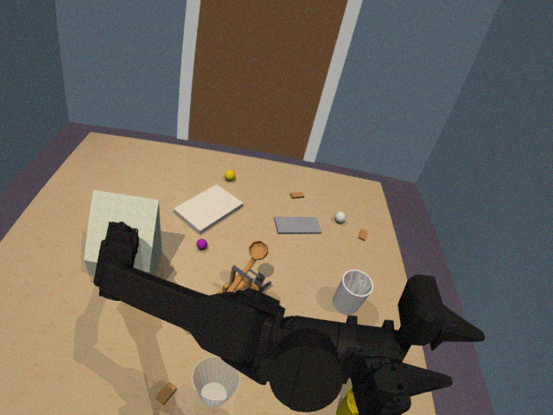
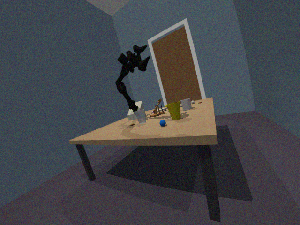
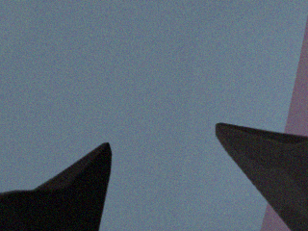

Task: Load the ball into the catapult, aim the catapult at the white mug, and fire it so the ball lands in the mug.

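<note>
Right now my gripper tip is 170 mm past the wooden catapult, 410 mm to the right of it and 420 mm above it. Round my gripper tip: blue ball (10 mm behind, 60 mm to the right, 470 mm below); yellow mug (60 mm ahead, 70 mm to the left, 460 mm below); see-through cup (260 mm behind, 130 mm to the left, 460 mm below).
</note>
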